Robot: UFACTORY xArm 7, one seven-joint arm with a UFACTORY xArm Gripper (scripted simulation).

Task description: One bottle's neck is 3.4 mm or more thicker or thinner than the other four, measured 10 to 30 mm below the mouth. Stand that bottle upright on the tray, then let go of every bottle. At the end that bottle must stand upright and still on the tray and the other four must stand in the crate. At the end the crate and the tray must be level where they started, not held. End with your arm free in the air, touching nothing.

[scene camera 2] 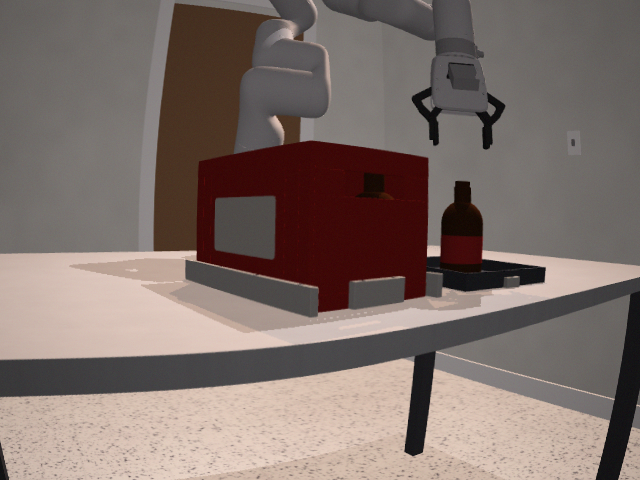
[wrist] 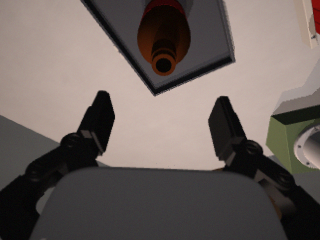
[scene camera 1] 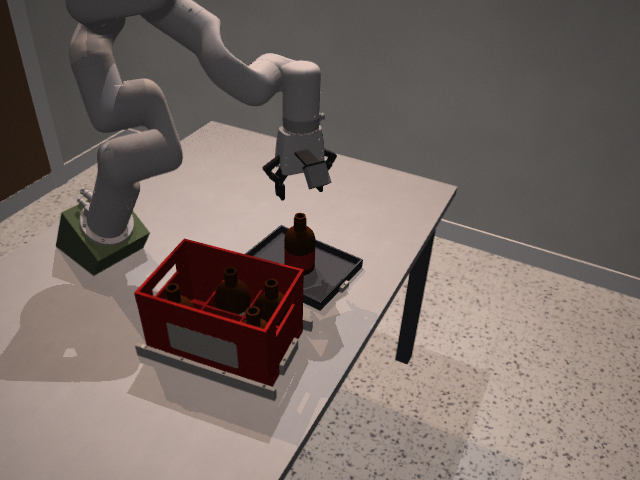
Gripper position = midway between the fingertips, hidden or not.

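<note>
There's a red crate (scene camera 2: 280, 212) and a black tray (scene camera 1: 333, 267), and you'd see the tray in scene camera 2 as well (scene camera 2: 497, 270). The gripper (scene camera 2: 461, 146) is there too, and it's also visible in the wrist view (wrist: 162, 106) and in scene camera 1 (scene camera 1: 299, 193).
</note>
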